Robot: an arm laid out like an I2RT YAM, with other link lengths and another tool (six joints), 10 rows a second.
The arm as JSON. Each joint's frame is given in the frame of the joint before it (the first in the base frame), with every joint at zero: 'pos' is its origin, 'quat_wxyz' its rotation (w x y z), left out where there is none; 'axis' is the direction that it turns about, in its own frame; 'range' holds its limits. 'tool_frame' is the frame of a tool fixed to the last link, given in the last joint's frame.
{
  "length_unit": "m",
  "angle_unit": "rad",
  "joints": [
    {
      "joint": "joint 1",
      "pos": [
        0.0,
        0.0,
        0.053
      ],
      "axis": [
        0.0,
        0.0,
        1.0
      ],
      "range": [
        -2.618,
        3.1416
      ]
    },
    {
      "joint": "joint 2",
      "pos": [
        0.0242,
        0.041,
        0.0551
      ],
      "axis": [
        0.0,
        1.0,
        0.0
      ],
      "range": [
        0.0,
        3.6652
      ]
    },
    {
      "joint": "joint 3",
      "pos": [
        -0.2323,
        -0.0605,
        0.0
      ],
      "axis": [
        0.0,
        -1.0,
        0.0
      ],
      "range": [
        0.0,
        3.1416
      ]
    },
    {
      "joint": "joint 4",
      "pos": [
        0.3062,
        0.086,
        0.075
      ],
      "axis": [
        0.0,
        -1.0,
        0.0
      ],
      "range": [
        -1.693,
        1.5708
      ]
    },
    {
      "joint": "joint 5",
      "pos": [
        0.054,
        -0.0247,
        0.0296
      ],
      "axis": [
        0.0,
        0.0,
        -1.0
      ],
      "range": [
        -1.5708,
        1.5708
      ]
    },
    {
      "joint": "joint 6",
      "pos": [
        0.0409,
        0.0,
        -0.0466
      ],
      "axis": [
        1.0,
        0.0,
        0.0
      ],
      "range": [
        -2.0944,
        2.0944
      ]
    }
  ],
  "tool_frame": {
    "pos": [
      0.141,
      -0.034,
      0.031
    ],
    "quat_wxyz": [
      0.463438,
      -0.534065,
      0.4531,
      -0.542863
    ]
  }
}
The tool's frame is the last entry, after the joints.
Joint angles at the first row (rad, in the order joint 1, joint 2, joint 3, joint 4, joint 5, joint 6):
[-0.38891, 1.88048, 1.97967, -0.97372, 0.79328, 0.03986]
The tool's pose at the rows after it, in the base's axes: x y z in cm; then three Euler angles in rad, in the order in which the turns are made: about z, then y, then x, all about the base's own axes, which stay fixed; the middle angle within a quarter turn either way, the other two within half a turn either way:
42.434 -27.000 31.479 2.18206 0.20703 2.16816
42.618 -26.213 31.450 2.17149 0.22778 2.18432
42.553 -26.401 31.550 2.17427 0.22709 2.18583
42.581 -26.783 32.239 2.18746 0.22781 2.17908
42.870 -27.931 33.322 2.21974 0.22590 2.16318
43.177 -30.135 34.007 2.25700 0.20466 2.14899
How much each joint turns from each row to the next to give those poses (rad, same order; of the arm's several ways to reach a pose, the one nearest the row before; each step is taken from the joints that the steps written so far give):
[0.04197, -0.06407, -0.08542, 0.00380, -0.02785, 0.00040]
[0.01257, -0.01411, -0.00992, -0.00648, -0.01755, 0.00113]
[-0.00495, 0.00190, 0.00648, -0.00305, -0.00381, -0.00077]
[-0.00725, 0.01371, 0.03505, -0.00952, -0.00039, -0.00038]
[-0.01983, 0.04347, 0.07933, -0.00954, -0.00076, 0.00001]
[-0.03816, 0.07979, 0.11682, -0.01795, -0.00114, 0.00076]

